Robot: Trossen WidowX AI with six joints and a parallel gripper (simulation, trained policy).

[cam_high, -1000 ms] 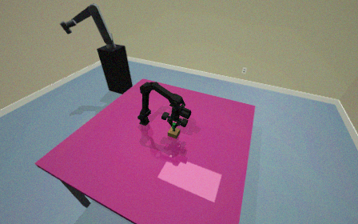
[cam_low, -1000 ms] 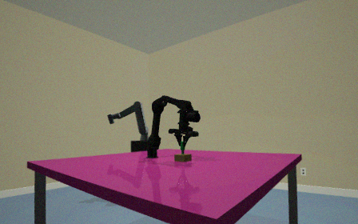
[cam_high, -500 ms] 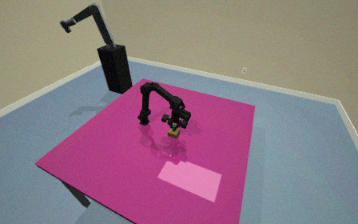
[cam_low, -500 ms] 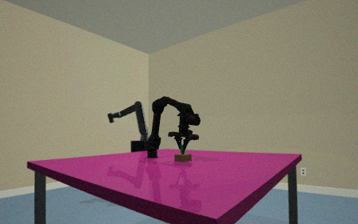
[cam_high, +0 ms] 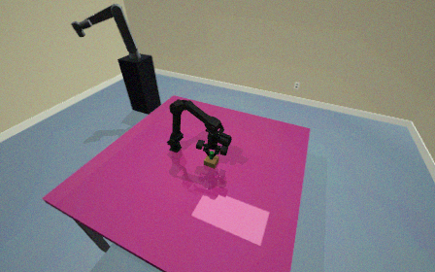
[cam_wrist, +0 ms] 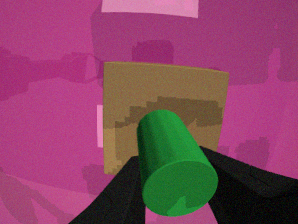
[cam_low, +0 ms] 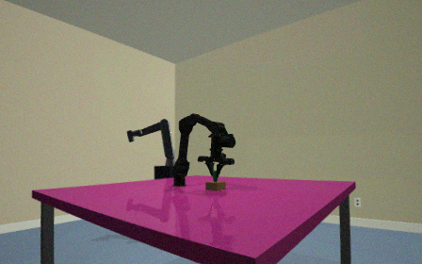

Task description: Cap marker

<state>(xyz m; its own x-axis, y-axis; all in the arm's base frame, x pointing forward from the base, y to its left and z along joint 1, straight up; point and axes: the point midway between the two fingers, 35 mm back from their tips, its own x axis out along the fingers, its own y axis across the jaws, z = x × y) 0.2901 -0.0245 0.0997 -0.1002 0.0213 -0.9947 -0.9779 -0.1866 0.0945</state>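
Right now my gripper tip is 1 cm to the right of the green cap and 1 cm below it. Round my gripper tip: holder block 1 cm to the left, 5 cm below.
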